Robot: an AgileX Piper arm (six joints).
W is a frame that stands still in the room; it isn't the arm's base.
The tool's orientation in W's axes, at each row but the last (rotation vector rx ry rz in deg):
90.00 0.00 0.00
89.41 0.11 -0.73
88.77 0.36 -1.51
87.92 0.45 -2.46
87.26 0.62 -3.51
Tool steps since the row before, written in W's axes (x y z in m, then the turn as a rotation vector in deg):
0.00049 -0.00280 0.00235 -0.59 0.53 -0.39
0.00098 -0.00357 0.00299 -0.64 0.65 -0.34
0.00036 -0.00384 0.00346 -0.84 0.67 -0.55
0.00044 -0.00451 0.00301 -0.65 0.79 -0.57
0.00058 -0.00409 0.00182 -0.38 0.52 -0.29
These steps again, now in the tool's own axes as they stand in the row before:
0.00049 0.00235 0.00280 -0.59 -0.39 -0.53
0.00098 0.00296 0.00359 -0.64 -0.34 -0.65
0.00034 0.00338 0.00391 -0.84 -0.55 -0.67
0.00045 0.00286 0.00461 -0.65 -0.56 -0.80
0.00063 0.00165 0.00415 -0.38 -0.28 -0.52

